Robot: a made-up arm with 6 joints.
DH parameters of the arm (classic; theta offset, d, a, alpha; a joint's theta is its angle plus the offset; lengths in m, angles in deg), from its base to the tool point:
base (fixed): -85.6 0 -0.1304 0
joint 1: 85.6 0.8 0.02 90
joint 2: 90 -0.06 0.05 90
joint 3: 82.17 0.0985 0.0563 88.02
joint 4: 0 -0.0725 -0.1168 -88.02
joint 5: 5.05 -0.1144 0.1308 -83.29
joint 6: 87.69 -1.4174 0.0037 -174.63
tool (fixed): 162.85 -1.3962 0 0
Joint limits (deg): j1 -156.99..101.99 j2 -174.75..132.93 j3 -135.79..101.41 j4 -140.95..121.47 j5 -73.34..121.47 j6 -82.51..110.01
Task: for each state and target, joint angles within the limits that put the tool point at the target. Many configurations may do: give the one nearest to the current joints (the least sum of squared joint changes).
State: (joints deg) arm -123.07 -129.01 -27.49 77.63 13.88 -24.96
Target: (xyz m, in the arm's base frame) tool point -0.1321 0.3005 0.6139
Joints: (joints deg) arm -124.47 -131.07 -37.16 81.08 23.22 -1.29
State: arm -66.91 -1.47 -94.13 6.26 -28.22 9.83
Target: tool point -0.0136 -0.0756 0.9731
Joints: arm -77.89 -35.78 -64.81 15.72 -5.16 -10.22
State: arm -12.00 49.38 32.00 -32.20 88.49 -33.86
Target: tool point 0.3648 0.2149 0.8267
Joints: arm -27.62 57.53 28.80 -44.14 102.56 -32.89
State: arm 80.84 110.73 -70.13 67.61 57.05 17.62
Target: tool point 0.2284 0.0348 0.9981
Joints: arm 93.43 82.74 -62.50 91.11 38.30 13.65
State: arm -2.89 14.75 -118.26 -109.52 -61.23 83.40
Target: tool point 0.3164 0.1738 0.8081
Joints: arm 0.45 15.59 -115.25 -123.24 -72.37 83.57
